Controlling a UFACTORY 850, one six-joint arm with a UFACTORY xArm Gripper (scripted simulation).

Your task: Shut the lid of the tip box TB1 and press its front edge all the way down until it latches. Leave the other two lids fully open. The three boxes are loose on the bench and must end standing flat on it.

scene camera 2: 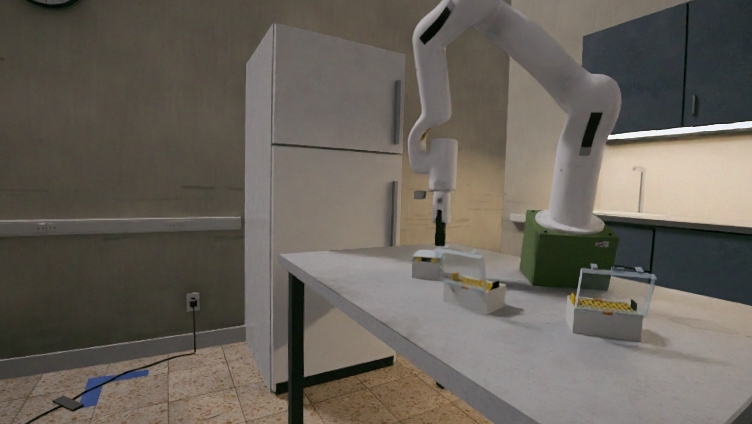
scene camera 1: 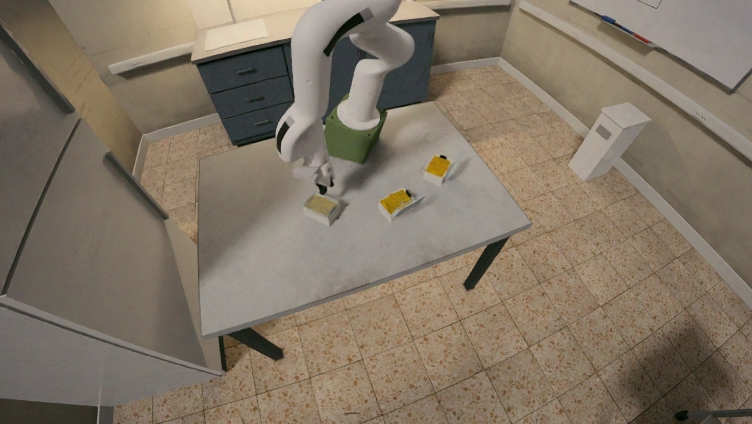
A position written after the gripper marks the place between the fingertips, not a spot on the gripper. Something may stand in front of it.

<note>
In view: the gripper (scene camera 2: 439, 245), a tip box (scene camera 1: 328, 208) and a tip box (scene camera 2: 607, 294).
</note>
